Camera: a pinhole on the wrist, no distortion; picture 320 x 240 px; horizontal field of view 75.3 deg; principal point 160.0 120.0 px. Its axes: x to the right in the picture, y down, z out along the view. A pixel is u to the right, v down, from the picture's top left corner.
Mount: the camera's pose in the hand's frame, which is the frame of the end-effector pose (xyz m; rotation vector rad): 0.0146 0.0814 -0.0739 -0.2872 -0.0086 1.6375
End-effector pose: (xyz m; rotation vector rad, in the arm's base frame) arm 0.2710 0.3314 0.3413 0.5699 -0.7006 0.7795
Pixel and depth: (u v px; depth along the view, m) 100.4 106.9 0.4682
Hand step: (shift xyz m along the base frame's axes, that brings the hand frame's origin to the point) -0.1854 -0.2791 0.2387
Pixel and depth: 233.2 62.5 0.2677
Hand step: -0.2244 0.0211 0.1839
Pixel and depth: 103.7 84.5 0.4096
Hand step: -0.1545 -0.2110 0.2446
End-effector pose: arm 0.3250 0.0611 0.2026 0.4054 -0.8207 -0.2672
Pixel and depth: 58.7 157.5 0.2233
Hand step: -0.1558 -0.0076 0.0583
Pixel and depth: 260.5 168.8 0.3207
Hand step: -0.2107 0.2517 0.1604
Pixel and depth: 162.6 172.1 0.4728
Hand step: -0.3862 0.1232 0.1652
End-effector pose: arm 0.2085 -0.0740 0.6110 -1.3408 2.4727 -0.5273
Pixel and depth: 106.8 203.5 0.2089
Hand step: 0.0641 0.0939 -0.1274
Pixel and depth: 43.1 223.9 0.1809
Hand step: 0.0944 0.0694 -0.0868
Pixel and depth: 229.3 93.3 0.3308
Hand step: -0.0825 0.0937 -0.3180
